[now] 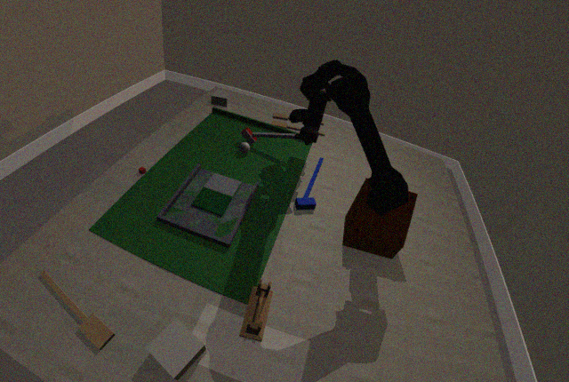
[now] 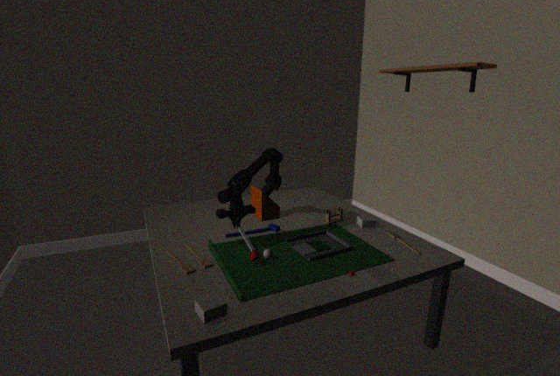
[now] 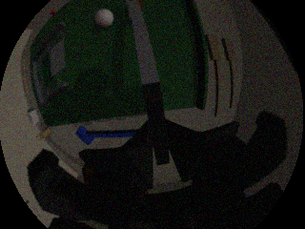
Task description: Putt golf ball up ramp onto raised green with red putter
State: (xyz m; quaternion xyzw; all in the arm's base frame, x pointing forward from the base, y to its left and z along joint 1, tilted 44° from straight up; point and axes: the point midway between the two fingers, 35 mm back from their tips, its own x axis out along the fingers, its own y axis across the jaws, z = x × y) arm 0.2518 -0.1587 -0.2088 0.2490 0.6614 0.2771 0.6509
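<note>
Now: the blue putter 120 mm to the left of my gripper tip, 70 mm behind it and 60 mm below it. From my gripper tip the other things lie so: white golf ball (220 mm ahead, 70 mm to the left, 50 mm below); then red putter (120 mm ahead, 10 mm to the left, 10 mm below); then small red ball (480 mm ahead, 330 mm to the left, 70 mm below).
</note>
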